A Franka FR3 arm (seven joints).
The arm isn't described. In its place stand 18 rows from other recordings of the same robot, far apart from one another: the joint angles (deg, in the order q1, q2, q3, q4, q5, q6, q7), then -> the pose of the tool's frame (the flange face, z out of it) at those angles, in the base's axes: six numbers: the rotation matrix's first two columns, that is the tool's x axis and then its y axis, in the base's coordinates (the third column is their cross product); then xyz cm.
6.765, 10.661, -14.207, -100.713, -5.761, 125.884, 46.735 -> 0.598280, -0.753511, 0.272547, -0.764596, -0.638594, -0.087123, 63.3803, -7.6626, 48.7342
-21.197, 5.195, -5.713, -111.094, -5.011, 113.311, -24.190 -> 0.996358, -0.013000, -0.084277, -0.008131, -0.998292, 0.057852, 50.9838, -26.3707, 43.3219
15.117, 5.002, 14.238, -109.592, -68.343, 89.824, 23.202 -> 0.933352, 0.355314, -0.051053, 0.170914, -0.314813, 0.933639, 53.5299, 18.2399, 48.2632
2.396, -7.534, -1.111, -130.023, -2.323, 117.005, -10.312 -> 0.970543, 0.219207, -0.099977, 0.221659, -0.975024, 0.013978, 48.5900, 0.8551, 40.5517
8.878, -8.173, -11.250, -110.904, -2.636, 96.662, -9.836 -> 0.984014, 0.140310, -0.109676, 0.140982, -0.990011, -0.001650, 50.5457, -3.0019, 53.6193
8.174, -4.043, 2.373, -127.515, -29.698, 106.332, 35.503 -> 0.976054, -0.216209, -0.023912, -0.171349, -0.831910, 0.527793, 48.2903, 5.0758, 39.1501
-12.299, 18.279, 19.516, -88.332, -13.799, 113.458, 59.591 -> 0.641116, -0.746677, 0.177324, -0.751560, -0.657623, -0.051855, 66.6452, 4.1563, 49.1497
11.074, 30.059, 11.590, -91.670, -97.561, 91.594, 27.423 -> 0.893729, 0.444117, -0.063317, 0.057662, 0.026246, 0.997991, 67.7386, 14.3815, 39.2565
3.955, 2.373, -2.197, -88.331, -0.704, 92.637, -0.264 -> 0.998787, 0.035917, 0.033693, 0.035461, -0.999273, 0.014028, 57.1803, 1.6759, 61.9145
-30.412, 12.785, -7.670, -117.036, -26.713, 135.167, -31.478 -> 0.969644, 0.174907, -0.170872, 0.223757, -0.916494, 0.331618, 46.7415, -37.0794, 34.4416
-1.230, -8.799, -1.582, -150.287, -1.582, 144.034, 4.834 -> 0.992828, -0.110680, 0.045201, -0.111202, -0.993755, 0.009191, 42.9023, -2.0586, 30.5790
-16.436, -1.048, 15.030, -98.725, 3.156, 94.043, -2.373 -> 0.997998, 0.012644, -0.061976, 0.009396, -0.998580, -0.052431, 54.9492, -0.6857, 56.8335
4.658, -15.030, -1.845, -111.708, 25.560, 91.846, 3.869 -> 0.992862, -0.023978, -0.116830, -0.072240, -0.900347, -0.429134, 46.5877, 6.6206, 59.3262
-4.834, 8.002, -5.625, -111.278, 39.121, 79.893, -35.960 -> 0.907009, 0.385470, -0.169553, 0.108725, -0.603335, -0.790042, 51.9768, -1.6977, 40.2967
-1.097, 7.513, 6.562, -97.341, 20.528, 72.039, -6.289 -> 0.826346, 0.296468, -0.478810, 0.089646, -0.908622, -0.407883, 52.6946, 9.2982, 48.8211
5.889, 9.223, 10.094, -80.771, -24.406, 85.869, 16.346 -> 0.998761, -0.013969, 0.047762, -0.031512, -0.920374, 0.389767, 58.7714, 11.0203, 61.1319
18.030, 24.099, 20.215, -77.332, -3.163, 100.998, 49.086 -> 0.977205, -0.205078, -0.054895, -0.208635, -0.975510, -0.069648, 56.3310, 38.2986, 49.8464
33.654, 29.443, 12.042, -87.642, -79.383, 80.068, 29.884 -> 0.863861, 0.503679, 0.007160, 0.086661, -0.162605, 0.982878, 55.9277, 36.6407, 40.9003
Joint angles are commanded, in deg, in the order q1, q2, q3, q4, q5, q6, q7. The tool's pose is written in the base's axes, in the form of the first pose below.
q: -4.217, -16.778, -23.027, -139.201, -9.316, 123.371, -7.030
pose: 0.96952, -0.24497, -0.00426, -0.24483, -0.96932, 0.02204, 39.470, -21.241, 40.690
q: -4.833, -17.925, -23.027, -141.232, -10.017, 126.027, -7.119
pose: 0.96991, -0.24211, 0.02565, -0.24277, -0.96971, 0.02688, 38.822, -21.292, 40.325
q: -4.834, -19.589, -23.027, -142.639, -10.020, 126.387, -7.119
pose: 0.97028, -0.23918, 0.03680, -0.23994, -0.97063, 0.01770, 38.184, -20.892, 40.441
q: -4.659, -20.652, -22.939, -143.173, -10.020, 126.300, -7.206
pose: 0.97163, -0.23224, 0.04467, -0.23303, -0.97238, 0.01317, 37.944, -20.545, 40.751
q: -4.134, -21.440, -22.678, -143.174, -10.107, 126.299, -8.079
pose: 0.97739, -0.20329, 0.05807, -0.20446, -0.97876, 0.01485, 38.109, -20.019, 41.321
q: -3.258, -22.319, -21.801, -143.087, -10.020, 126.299, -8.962
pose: 0.98427, -0.15981, 0.07534, -0.16164, -0.98667, 0.01880, 38.587, -18.850, 42.094
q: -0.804, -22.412, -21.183, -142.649, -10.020, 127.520, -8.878
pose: 0.98843, -0.10884, 0.10565, -0.11234, -0.99328, 0.02773, 39.865, -16.912, 42.787
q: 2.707, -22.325, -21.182, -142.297, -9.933, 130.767, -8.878
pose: 0.98504, -0.04744, 0.16564, -0.05423, -0.99785, 0.03673, 41.483, -14.614, 43.591
